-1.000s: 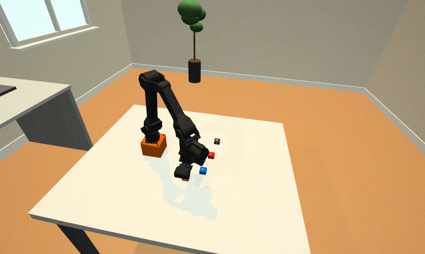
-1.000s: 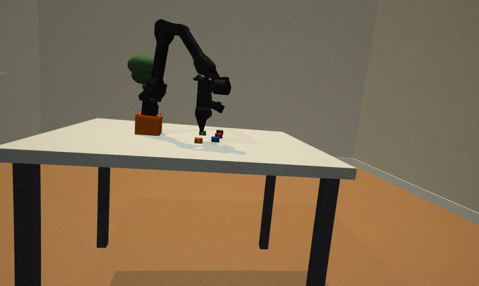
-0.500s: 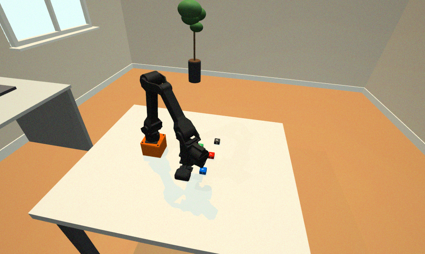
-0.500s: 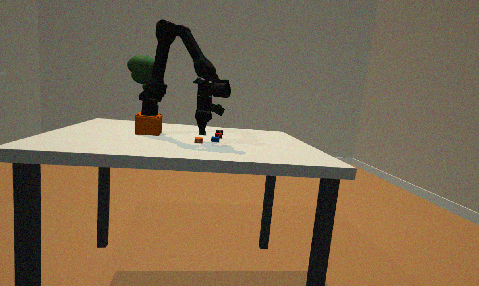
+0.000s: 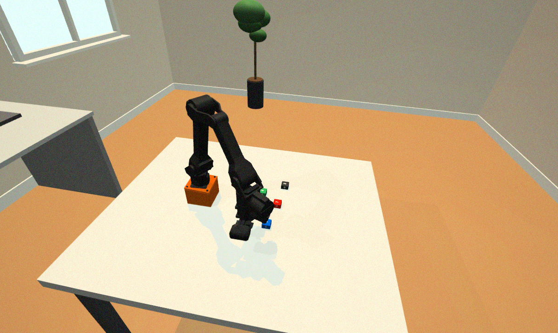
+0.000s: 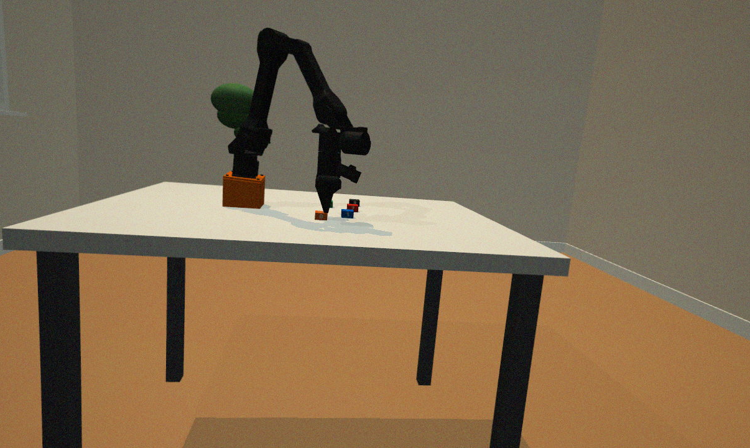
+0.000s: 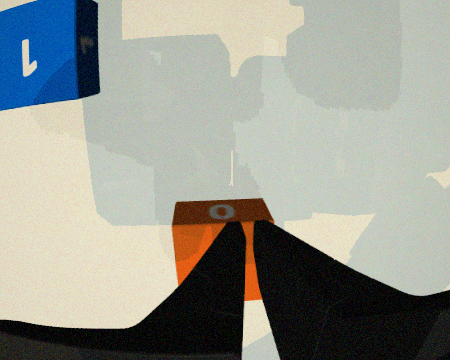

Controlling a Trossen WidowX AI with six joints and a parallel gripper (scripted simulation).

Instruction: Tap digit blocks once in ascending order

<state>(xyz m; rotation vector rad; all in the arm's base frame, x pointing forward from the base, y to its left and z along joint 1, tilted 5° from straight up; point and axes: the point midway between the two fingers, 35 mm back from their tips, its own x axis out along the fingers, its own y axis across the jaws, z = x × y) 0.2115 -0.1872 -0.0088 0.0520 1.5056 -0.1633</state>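
My gripper tip is 1 cm past the orange block marked 0, 1 cm to the right of it and 1 cm above it. Also, from my gripper tip: green block marked 4: 4 cm ahead, 23 cm to the left, 1 cm below; then red block marked 7: 11 cm ahead, 17 cm to the left, 1 cm below; then blue block marked 1: 7 cm ahead, 5 cm to the left, 1 cm below.
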